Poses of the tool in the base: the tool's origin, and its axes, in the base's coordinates. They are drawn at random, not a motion.
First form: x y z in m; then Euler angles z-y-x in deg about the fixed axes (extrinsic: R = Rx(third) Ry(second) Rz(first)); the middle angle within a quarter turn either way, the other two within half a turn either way.
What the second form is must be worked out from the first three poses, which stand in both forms.
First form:
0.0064 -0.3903 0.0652 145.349 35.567 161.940
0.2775 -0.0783 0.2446 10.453 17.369 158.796
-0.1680 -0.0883 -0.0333 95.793 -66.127 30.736
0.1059 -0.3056 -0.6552 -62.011 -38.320 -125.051
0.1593 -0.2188 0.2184 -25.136 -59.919 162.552
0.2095 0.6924 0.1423 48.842 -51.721 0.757
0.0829 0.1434 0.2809 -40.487 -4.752 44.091
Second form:
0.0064 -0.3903 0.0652 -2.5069 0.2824 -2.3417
0.2775 -0.0783 0.2446 2.8112 -0.3462 -0.0670
-0.1680 -0.0883 -0.0333 -1.1755 -0.4435 1.6160
0.1059 -0.3056 -0.6552 -2.1436 -0.5893 1.1120
0.1593 -0.2188 0.2184 -2.9774 1.0648 0.3591
0.2095 0.6924 0.1423 -0.7545 -0.5545 1.0706
0.0829 0.1434 0.2809 0.6706 0.4186 -0.5924

